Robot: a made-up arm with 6 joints. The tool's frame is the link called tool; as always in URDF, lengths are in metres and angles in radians. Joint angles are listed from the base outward.
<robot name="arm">
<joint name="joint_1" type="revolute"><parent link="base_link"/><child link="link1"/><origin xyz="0.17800 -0.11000 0.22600" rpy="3.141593 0.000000 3.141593"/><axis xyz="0 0 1"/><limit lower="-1.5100" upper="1.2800"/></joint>
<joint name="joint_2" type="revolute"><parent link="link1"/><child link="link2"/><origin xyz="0.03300 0.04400 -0.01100" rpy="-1.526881 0.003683 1.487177"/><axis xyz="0 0 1"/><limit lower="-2.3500" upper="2.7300"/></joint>
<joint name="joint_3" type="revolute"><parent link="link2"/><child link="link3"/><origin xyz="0.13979 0.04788 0.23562" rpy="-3.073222 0.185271 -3.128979"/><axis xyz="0 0 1"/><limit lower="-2.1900" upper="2.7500"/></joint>
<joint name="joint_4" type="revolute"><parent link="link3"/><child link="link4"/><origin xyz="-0.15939 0.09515 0.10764" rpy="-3.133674 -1.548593 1.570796"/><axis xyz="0 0 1"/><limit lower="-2.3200" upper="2.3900"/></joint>
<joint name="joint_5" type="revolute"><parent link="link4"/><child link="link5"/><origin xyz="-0.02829 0.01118 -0.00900" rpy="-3.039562 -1.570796 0.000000"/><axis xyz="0 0 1"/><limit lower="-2.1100" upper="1.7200"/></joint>
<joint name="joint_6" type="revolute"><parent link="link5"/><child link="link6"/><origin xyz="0.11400 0.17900 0.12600" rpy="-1.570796 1.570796 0.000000"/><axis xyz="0 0 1"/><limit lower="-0.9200" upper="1.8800"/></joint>
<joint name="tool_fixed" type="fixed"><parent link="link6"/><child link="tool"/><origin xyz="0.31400 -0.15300 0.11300" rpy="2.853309 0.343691 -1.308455"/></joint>
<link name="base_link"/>
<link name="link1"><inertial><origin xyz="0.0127 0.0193 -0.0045"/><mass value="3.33"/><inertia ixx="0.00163" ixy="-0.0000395" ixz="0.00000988" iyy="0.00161" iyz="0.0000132" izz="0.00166"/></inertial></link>
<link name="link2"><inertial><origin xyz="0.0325 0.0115 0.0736"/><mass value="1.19"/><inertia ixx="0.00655" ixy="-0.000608" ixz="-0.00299" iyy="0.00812" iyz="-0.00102" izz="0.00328"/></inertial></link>
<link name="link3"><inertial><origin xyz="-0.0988 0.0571 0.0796"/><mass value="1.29"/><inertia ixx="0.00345" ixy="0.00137" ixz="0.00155" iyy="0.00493" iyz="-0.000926" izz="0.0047"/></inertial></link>
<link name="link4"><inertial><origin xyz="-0.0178 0.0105 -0.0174"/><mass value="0.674"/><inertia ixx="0.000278" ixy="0" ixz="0" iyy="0.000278" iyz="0" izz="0.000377"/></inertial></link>
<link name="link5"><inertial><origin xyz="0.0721 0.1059 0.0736"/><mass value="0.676"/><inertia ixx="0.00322" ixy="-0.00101" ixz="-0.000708" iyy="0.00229" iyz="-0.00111" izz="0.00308"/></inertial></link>
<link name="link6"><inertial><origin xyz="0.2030 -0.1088 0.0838"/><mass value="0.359"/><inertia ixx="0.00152" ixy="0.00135" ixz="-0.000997" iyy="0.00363" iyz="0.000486" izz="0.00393"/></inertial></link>
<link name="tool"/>
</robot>
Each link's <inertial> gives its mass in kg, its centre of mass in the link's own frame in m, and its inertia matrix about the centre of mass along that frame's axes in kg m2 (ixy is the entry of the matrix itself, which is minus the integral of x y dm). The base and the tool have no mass. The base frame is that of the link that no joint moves.
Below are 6 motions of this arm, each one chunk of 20 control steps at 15 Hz.
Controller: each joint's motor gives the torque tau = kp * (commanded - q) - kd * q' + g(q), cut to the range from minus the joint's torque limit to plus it. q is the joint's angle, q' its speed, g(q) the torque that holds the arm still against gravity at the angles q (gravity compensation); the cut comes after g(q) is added. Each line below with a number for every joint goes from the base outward.
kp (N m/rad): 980 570 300 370 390 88
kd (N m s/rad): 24 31 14 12 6.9 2.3
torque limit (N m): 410 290 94 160 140 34
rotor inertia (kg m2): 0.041 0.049 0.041 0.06 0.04 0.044
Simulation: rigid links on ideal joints. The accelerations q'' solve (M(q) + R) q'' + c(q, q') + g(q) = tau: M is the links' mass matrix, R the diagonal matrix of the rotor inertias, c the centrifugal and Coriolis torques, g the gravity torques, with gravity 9.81 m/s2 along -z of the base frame. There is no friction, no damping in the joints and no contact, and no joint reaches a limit. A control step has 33 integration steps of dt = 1/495 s. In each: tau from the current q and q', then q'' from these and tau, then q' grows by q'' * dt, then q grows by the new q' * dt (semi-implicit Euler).
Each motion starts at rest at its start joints. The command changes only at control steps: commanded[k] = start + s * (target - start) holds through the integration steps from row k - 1 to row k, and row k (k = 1, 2, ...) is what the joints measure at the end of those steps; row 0 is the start. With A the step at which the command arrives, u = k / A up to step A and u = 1 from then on. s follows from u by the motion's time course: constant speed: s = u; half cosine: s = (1 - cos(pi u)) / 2; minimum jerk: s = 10 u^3 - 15 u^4 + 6 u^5; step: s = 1 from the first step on.
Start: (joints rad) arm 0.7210 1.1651 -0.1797 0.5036 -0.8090 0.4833
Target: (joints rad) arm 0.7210 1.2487 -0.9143 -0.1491 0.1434 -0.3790
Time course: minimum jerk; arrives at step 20
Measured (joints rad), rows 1 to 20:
1: 0.7210 1.1651 -0.1803 0.5029 -0.8079 0.4824
2: 0.7210 1.1654 -0.1844 0.4985 -0.8007 0.4762
3: 0.7211 1.1664 -0.1953 0.4875 -0.7833 0.4605
4: 0.7212 1.1686 -0.2155 0.4680 -0.7533 0.4330
5: 0.7213 1.1720 -0.2459 0.4393 -0.7097 0.3929
6: 0.7215 1.1766 -0.2867 0.4014 -0.6529 0.3407
7: 0.7216 1.1823 -0.3369 0.3554 -0.5841 0.2775
8: 0.7217 1.1890 -0.3951 0.3025 -0.5057 0.2057
9: 0.7218 1.1964 -0.4592 0.2447 -0.4205 0.1278
10: 0.7218 1.2042 -0.5267 0.1842 -0.3318 0.0470
11: 0.7217 1.2121 -0.5950 0.1234 -0.2431 -0.0334
12: 0.7216 1.2198 -0.6615 0.0647 -0.1580 -0.1102
13: 0.7214 1.2270 -0.7234 0.0104 -0.0797 -0.1807
14: 0.7213 1.2333 -0.7786 -0.0375 -0.0112 -0.2422
15: 0.7211 1.2387 -0.8251 -0.0773 0.0453 -0.2928
16: 0.7211 1.2430 -0.8617 -0.1081 0.0886 -0.3314
17: 0.7210 1.2460 -0.8879 -0.1295 0.1182 -0.3578
18: 0.7210 1.2479 -0.9041 -0.1422 0.1352 -0.3727
19: 0.7210 1.2488 -0.9119 -0.1478 0.1421 -0.3786
20: 0.7210 1.2490 -0.9141 -0.1490 0.1432 -0.3792

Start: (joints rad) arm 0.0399 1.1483 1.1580 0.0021 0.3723 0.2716
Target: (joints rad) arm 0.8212 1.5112 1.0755 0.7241 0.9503 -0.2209
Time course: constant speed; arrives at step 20
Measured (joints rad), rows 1 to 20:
1: 0.0794 1.1600 1.1573 0.0332 0.4022 0.2498
2: 0.1189 1.1783 1.1510 0.0687 0.4299 0.2227
3: 0.1578 1.1968 1.1459 0.1050 0.4587 0.1974
4: 0.1968 1.2149 1.1419 0.1411 0.4878 0.1734
5: 0.2357 1.2330 1.1378 0.1773 0.5167 0.1488
6: 0.2747 1.2512 1.1336 0.2135 0.5456 0.1242
7: 0.3136 1.2693 1.1295 0.2496 0.5746 0.0996
8: 0.3526 1.2875 1.1253 0.2858 0.6035 0.0750
9: 0.3915 1.3057 1.1212 0.3220 0.6325 0.0505
10: 0.4305 1.3239 1.1170 0.3582 0.6615 0.0259
11: 0.4695 1.3420 1.1129 0.3944 0.6904 0.0013
12: 0.5085 1.3602 1.1088 0.4306 0.7194 -0.0233
13: 0.5474 1.3784 1.1046 0.4668 0.7484 -0.0479
14: 0.5864 1.3965 1.1005 0.5029 0.7774 -0.0726
15: 0.6254 1.4147 1.0964 0.5391 0.8064 -0.0972
16: 0.6644 1.4328 1.0923 0.5753 0.8354 -0.1218
17: 0.7034 1.4510 1.0882 0.6115 0.8644 -0.1464
18: 0.7424 1.4691 1.0841 0.6477 0.8935 -0.1711
19: 0.7814 1.4873 1.0800 0.6839 0.9225 -0.1957
20: 0.8204 1.5054 1.0758 0.7201 0.9516 -0.2204

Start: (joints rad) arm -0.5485 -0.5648 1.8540 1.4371 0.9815 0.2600
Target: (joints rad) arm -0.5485 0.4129 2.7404 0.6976 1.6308 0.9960
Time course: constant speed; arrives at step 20
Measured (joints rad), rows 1 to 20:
1: -0.5490 -0.5300 1.8888 1.4036 1.0167 0.2991
2: -0.5491 -0.4853 1.9318 1.3664 1.0496 0.3418
3: -0.5490 -0.4375 1.9755 1.3297 1.0818 0.3763
4: -0.5490 -0.3888 2.0198 1.2927 1.1143 0.4133
5: -0.5490 -0.3400 2.0641 1.2557 1.1468 0.4503
6: -0.5489 -0.2912 2.1085 1.2188 1.1792 0.4871
7: -0.5489 -0.2423 2.1529 1.1818 1.2117 0.5239
8: -0.5489 -0.1934 2.1972 1.1448 1.2442 0.5607
9: -0.5488 -0.1445 2.2416 1.1078 1.2766 0.5975
10: -0.5488 -0.0956 2.2860 1.0709 1.3091 0.6343
11: -0.5488 -0.0468 2.3303 1.0339 1.3415 0.6711
12: -0.5488 0.0021 2.3747 0.9969 1.3740 0.7079
13: -0.5487 0.0510 2.4190 0.9600 1.4064 0.7447
14: -0.5487 0.0999 2.4634 0.9230 1.4389 0.7815
15: -0.5487 0.1488 2.5077 0.8860 1.4713 0.8182
16: -0.5487 0.1976 2.5520 0.8491 1.5037 0.8550
17: -0.5487 0.2465 2.5964 0.8121 1.5362 0.8917
18: -0.5487 0.2954 2.6407 0.7752 1.5686 0.9285
19: -0.5487 0.3442 2.6850 0.7382 1.6010 0.9652
20: -0.5486 0.3931 2.7294 0.7012 1.6334 1.0020

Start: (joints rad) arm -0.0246 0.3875 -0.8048 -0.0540 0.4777 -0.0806
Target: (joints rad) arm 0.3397 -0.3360 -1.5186 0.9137 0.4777 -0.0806
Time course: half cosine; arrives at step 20
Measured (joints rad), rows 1 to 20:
1: -0.0225 0.3844 -0.8083 -0.0486 0.4777 -0.0807
2: -0.0161 0.3741 -0.8193 -0.0318 0.4776 -0.0811
3: -0.0054 0.3556 -0.8384 -0.0037 0.4776 -0.0816
4: 0.0092 0.3291 -0.8654 0.0351 0.4776 -0.0820
5: 0.0275 0.2952 -0.8997 0.0836 0.4777 -0.0824
6: 0.0490 0.2545 -0.9404 0.1407 0.4777 -0.0827
7: 0.0733 0.2083 -0.9866 0.2049 0.4778 -0.0829
8: 0.0996 0.1575 -1.0371 0.2746 0.4780 -0.0831
9: 0.1273 0.1035 -1.0907 0.3482 0.4781 -0.0832
10: 0.1558 0.0475 -1.1460 0.4238 0.4783 -0.0831
11: 0.1844 -0.0090 -1.2017 0.4996 0.4784 -0.0831
12: 0.2123 -0.0646 -1.2565 0.5737 0.4785 -0.0829
13: 0.2388 -0.1179 -1.3089 0.6442 0.4786 -0.0827
14: 0.2634 -0.1678 -1.3578 0.7094 0.4786 -0.0825
15: 0.2853 -0.2128 -1.4018 0.7677 0.4786 -0.0823
16: 0.3041 -0.2519 -1.4399 0.8177 0.4785 -0.0821
17: 0.3192 -0.2842 -1.4711 0.8581 0.4784 -0.0818
18: 0.3303 -0.3089 -1.4947 0.8880 0.4782 -0.0815
19: 0.3372 -0.3253 -1.5100 0.9065 0.4780 -0.0813
20: 0.3396 -0.3331 -1.5168 0.9134 0.4778 -0.0810

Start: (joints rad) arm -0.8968 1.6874 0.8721 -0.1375 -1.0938 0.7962
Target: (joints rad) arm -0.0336 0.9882 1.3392 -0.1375 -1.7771 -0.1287
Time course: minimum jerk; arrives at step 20
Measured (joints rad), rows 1 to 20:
1: -0.8958 1.6868 0.8725 -0.1375 -1.0946 0.7950
2: -0.8897 1.6831 0.8751 -0.1376 -1.0999 0.7876
3: -0.8745 1.6733 0.8818 -0.1377 -1.1126 0.7695
4: -0.8479 1.6550 0.8944 -0.1379 -1.1344 0.7387
5: -0.8092 1.6271 0.9135 -0.1381 -1.1659 0.6947
6: -0.7583 1.5895 0.9392 -0.1384 -1.2070 0.6377
7: -0.6966 1.5427 0.9711 -0.1386 -1.2566 0.5693
8: -0.6260 1.4882 1.0081 -0.1389 -1.3132 0.4918
9: -0.5490 1.4278 1.0490 -0.1390 -1.3745 0.4081
10: -0.4685 1.3639 1.0921 -0.1391 -1.4384 0.3215
11: -0.3879 1.2990 1.1358 -0.1390 -1.5021 0.2356
12: -0.3102 1.2357 1.1782 -0.1388 -1.5632 0.1536
13: -0.2387 1.1763 1.2178 -0.1386 -1.6192 0.0786
14: -0.1758 1.1233 1.2530 -0.1383 -1.6682 0.0135
15: -0.1239 1.0783 1.2826 -0.1380 -1.7085 -0.0399
16: -0.0842 1.0426 1.3059 -0.1379 -1.7391 -0.0804
17: -0.0569 1.0167 1.3226 -0.1377 -1.7599 -0.1076
18: -0.0412 1.0003 1.3328 -0.1376 -1.7717 -0.1228
19: -0.0347 0.9919 1.3378 -0.1376 -1.7764 -0.1284
20: -0.0337 0.9890 1.3392 -0.1375 -1.7770 -0.1287

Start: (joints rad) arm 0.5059 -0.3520 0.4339 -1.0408 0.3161 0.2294
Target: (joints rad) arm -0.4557 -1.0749 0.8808 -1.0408 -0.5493 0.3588
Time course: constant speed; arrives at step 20
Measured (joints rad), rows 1 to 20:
1: 0.4539 -0.3768 0.4496 -1.0402 0.2698 0.2362
2: 0.4028 -0.4110 0.4714 -1.0382 0.2259 0.2362
3: 0.3563 -0.4473 0.4947 -1.0386 0.1835 0.2459
4: 0.3080 -0.4835 0.5173 -1.0386 0.1399 0.2524
5: 0.2599 -0.5196 0.5396 -1.0386 0.0964 0.2581
6: 0.2119 -0.5557 0.5619 -1.0387 0.0530 0.2647
7: 0.1639 -0.5918 0.5842 -1.0388 0.0096 0.2711
8: 0.1160 -0.6279 0.6066 -1.0388 -0.0338 0.2774
9: 0.0680 -0.6640 0.6289 -1.0389 -0.0773 0.2838
10: 0.0201 -0.7001 0.6512 -1.0390 -0.1207 0.2901
11: -0.0278 -0.7362 0.6735 -1.0391 -0.1641 0.2964
12: -0.0757 -0.7723 0.6958 -1.0392 -0.2075 0.3027
13: -0.1235 -0.8084 0.7181 -1.0394 -0.2509 0.3090
14: -0.1713 -0.8445 0.7404 -1.0395 -0.2943 0.3153
15: -0.2191 -0.8806 0.7627 -1.0397 -0.3377 0.3216
16: -0.2668 -0.9167 0.7850 -1.0398 -0.3811 0.3278
17: -0.3145 -0.9527 0.8073 -1.0400 -0.4244 0.3341
18: -0.3622 -0.9888 0.8296 -1.0401 -0.4677 0.3404
19: -0.4099 -1.0249 0.8519 -1.0403 -0.5110 0.3467
20: -0.4576 -1.0609 0.8742 -1.0405 -0.5542 0.3530

